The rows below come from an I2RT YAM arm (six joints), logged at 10 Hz.
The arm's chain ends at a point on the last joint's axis. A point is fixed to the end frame.
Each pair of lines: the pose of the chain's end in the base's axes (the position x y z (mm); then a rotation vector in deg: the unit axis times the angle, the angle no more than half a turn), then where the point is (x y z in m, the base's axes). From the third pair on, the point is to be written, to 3 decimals.
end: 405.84 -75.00 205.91 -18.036 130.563 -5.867
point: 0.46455 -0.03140 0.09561
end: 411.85 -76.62 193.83 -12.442 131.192 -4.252
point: 0.47309 -0.03103 0.08573
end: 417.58 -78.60 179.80 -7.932 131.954 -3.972
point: 0.481 -0.033 0.073
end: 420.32 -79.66 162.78 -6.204 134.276 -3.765
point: 0.480 -0.035 0.054
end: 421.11 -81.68 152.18 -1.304 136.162 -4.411
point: 0.481 -0.039 0.042
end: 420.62 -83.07 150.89 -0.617 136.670 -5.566
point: 0.480 -0.042 0.040
